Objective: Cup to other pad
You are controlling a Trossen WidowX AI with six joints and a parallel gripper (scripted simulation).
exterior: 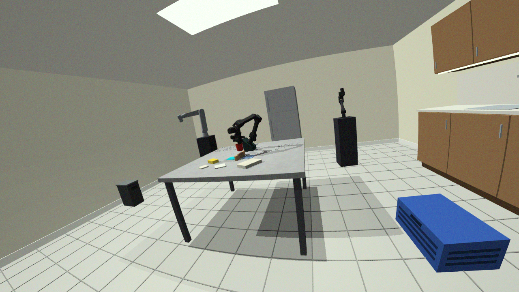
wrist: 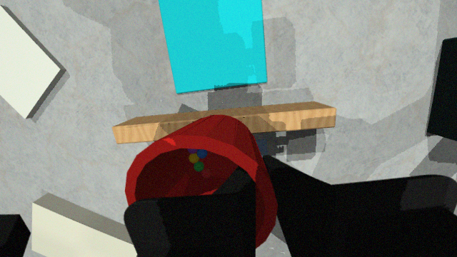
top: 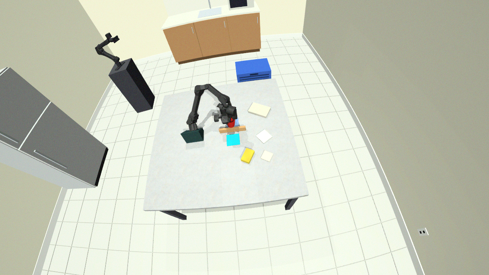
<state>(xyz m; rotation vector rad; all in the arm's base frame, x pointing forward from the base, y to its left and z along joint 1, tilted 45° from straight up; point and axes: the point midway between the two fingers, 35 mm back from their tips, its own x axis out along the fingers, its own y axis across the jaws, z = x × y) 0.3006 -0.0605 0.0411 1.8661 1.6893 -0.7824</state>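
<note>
Now: the cyan pad 120 mm below my gripper tip, 100 mm to the right of it and 20 mm ahead of it. From my gripper tip the other things lie so: red cup 30 mm ahead; then yellow block 290 mm to the right, 110 mm ahead, 90 mm below; then pale blue pad 120 mm below, 80 mm to the left, 40 mm ahead.
</note>
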